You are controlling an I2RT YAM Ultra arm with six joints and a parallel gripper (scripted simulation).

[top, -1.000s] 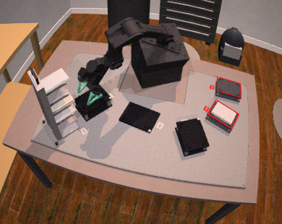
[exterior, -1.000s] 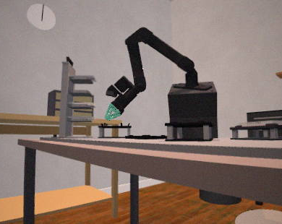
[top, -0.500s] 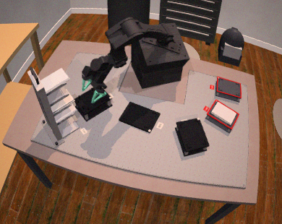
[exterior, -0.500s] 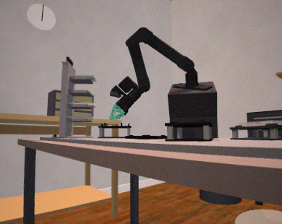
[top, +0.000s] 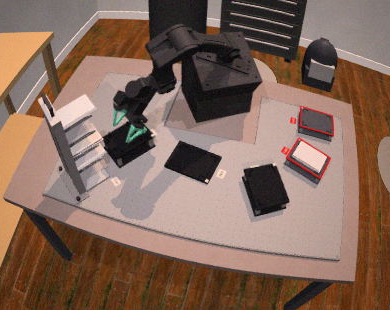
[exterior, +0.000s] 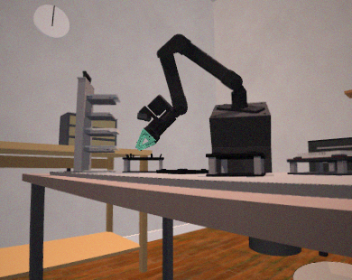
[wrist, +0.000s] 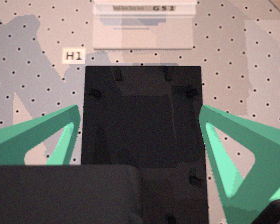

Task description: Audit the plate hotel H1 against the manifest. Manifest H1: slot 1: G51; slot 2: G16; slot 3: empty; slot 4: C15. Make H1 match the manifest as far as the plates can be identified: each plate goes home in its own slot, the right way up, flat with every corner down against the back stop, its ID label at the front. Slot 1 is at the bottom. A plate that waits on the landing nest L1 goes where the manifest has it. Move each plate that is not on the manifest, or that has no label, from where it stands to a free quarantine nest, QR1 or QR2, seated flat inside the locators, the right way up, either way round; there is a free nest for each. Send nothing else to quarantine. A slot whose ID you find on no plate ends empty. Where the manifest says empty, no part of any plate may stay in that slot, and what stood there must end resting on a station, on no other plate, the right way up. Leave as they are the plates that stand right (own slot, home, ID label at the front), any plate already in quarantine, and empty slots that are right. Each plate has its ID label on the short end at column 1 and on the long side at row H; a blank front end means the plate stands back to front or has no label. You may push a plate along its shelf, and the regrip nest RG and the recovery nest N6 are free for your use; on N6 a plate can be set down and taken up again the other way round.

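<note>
The black regrip nest is 2 cm behind my hand, 1 cm to the left of it and 5 cm below it. The rest, counted from my hand: RG label: 11 cm behind, 7 cm to the left, 10 cm below; plate hotel H1: 19 cm ahead, 14 cm to the right, 9 cm above; H1 tag: 14 cm ahead, 2 cm to the left, 10 cm below.
</note>
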